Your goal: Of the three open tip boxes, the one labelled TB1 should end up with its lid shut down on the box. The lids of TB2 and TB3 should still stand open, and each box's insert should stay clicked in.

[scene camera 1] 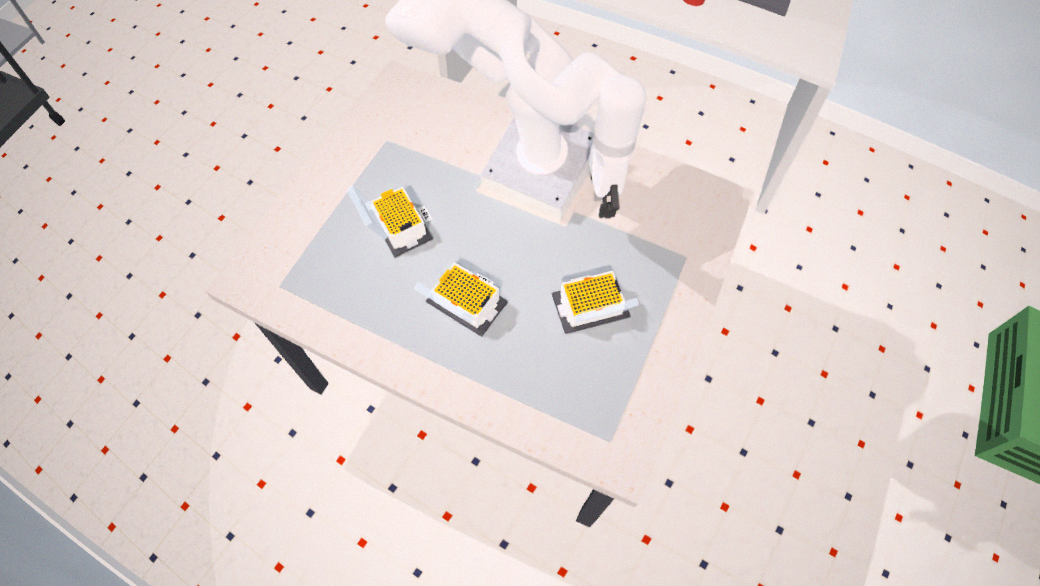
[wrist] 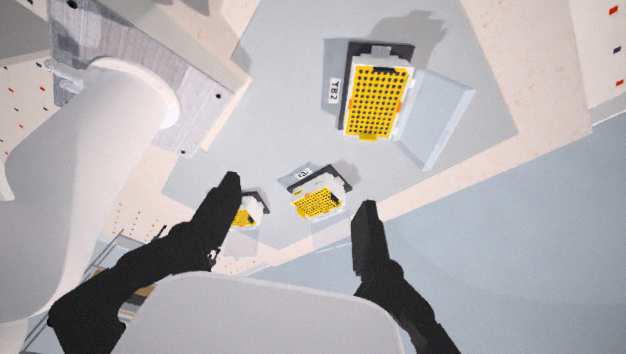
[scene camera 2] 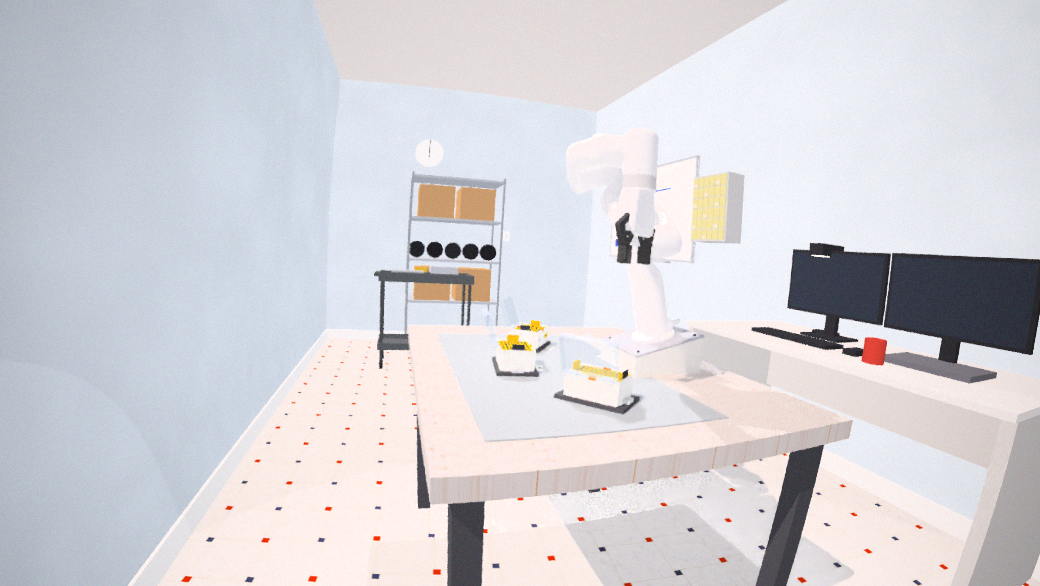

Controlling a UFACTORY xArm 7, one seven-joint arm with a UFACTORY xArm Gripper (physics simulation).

I see my gripper [scene camera 2: 633, 263], a grey mat [scene camera 1: 585, 378] and a box TB1 [scene camera 1: 417, 235].
My gripper is seen too in scene camera 1 [scene camera 1: 602, 197] and in the wrist view [wrist: 300, 198]. The grey mat shows as well in the wrist view [wrist: 284, 123] and in scene camera 2 [scene camera 2: 505, 408]. The box TB1 is seen too in the wrist view [wrist: 251, 201] and in scene camera 2 [scene camera 2: 538, 340].
